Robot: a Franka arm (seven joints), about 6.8 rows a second.
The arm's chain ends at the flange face. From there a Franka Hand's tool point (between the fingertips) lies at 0.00 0.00 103.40 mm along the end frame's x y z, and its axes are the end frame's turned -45 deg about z.
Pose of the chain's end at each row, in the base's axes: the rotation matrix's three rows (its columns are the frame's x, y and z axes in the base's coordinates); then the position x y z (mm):
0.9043, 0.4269, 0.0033; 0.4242, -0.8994, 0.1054; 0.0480, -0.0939, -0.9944; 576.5, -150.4, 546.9
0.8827, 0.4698, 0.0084; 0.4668, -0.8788, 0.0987; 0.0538, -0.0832, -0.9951; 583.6, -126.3, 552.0
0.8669, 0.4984, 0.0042; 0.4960, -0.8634, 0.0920; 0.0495, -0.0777, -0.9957; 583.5, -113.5, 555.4
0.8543, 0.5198, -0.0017; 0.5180, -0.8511, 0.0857; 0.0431, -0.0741, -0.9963; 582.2, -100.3, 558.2
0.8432, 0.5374, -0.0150; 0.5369, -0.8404, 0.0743; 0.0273, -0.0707, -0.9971; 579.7, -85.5, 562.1
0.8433, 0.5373, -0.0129; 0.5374, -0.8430, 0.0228; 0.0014, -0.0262, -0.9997; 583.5, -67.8, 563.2
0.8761, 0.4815, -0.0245; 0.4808, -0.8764, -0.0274; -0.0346, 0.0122, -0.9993; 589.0, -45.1, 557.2
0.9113, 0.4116, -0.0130; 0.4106, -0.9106, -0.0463; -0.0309, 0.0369, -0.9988; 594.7, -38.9, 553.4
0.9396, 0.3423, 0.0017; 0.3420, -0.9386, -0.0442; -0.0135, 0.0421, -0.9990; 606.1, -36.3, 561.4
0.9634, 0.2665, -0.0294; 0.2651, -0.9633, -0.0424; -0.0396, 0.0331, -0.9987; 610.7, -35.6, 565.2
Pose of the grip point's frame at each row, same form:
0.3376, 0.9413, 0.0033; 0.9359, -0.3360, 0.1054; 0.1003, -0.0325, -0.9944; 576.8, -139.5, 444.1
0.2920, 0.9564, 0.0084; 0.9515, -0.2913, 0.0987; 0.0969, -0.0208, -0.9951; 584.5, -116.1, 449.1
0.2606, 0.9654, 0.0042; 0.9612, -0.2598, 0.0920; 0.0899, -0.0199, -0.9957; 583.9, -104.0, 452.4
0.2365, 0.9716, -0.0017; 0.9681, -0.2355, 0.0857; 0.0829, -0.0219, -0.9963; 582.0, -91.4, 455.2
0.2162, 0.9762, -0.0150; 0.9739, -0.2146, 0.0743; 0.0693, -0.0307, -0.9971; 578.1, -77.8, 459.0
0.2164, 0.9762, -0.0129; 0.9761, -0.2161, 0.0228; 0.0195, -0.0175, -0.9997; 582.2, -65.4, 459.8
0.2790, 0.9600, -0.0245; 0.9597, -0.2797, -0.0274; -0.0331, -0.0158, -0.9993; 586.5, -47.9, 453.9
0.3533, 0.9354, -0.0130; 0.9342, -0.3536, -0.0463; -0.0479, 0.0042, -0.9988; 593.4, -43.7, 450.1
0.4224, 0.9064, 0.0017; 0.9055, -0.4219, -0.0442; -0.0393, 0.0202, -0.9990; 606.3, -40.9, 458.1
0.4928, 0.8697, -0.0294; 0.8686, -0.4937, -0.0424; -0.0514, -0.0046, -0.9987; 607.7, -40.0, 461.9

